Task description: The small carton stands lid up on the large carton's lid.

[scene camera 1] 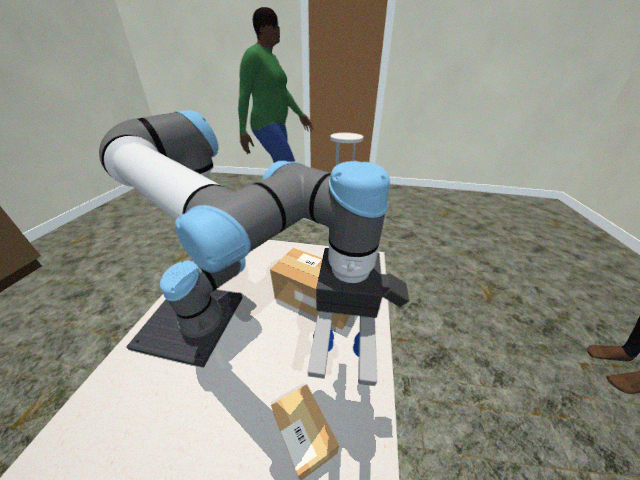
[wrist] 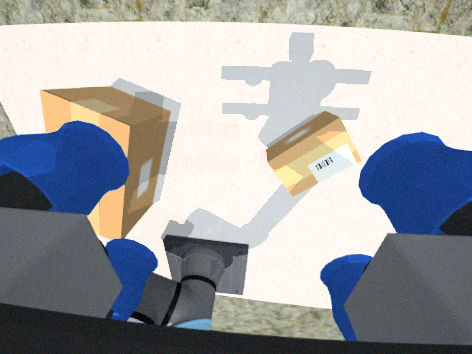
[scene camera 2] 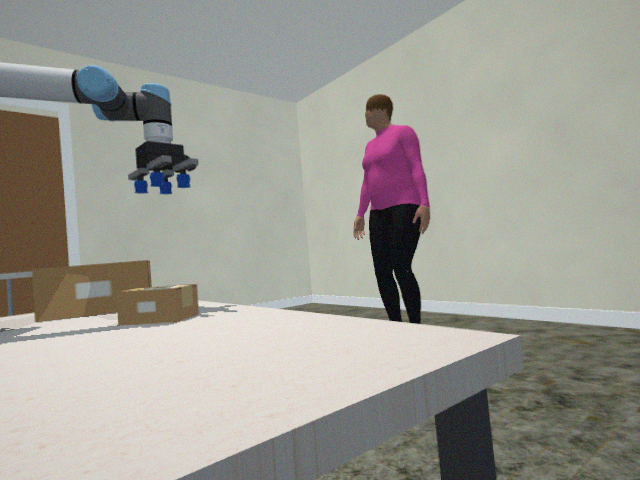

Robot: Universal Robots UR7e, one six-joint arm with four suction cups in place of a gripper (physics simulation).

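Seen in the pictures: hand, its tool point: (wrist: 238, 225) (scene camera 2: 162, 189); arm's base, origin of its link: (scene camera 1: 201, 318) (wrist: 204, 262).
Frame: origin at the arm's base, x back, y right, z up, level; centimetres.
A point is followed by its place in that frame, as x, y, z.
Note:
The small carton (scene camera 1: 315, 413) {-45.3, 24.6, 5.6} (scene camera 2: 168, 311) {-42.3, 34.7, 0.3} (wrist: 295, 171) {-40.4, 24.1, 5.6} stands on the table, lid and barcode label up, apart from the large carton. The large carton (scene camera 1: 292, 283) {-31.6, -11.9, 10.8} (scene camera 2: 124, 279) {-44.4, -6.9, 7.7} (wrist: 150, 127) {-48.7, -5.2, 6.4} stands on the table near the arm's base, lid up; the arm's tool hides part of it in the scene camera 1 view, and a blue cup covers part of it in the wrist view. My gripper (scene camera 1: 341, 342) (scene camera 2: 161, 183) (wrist: 240, 215) {-50.1, 14.6, 32.5} is open, its four blue cups bare. It hangs high above the table, and the small carton shows between its cups in the wrist view, right of centre.
The arm's dark base plate (scene camera 1: 149, 338) {14.0, 10.2, -0.5} (wrist: 232, 272) {4.9, 10.1, -0.4} lies on the table (scene camera 1: 129, 428) {2.6, 33.9, -2.2} (scene camera 2: 310, 387) {-33.2, 97.2, -2.2} (wrist: 200, 55) {-61.5, 3.5, -2.2}. A person in green (scene camera 1: 266, 93) and a white stool (scene camera 1: 346, 137) are beyond the table. A person in pink (scene camera 2: 395, 170) stands behind it. Another person's shoes (scene camera 1: 610, 352) show at the right.

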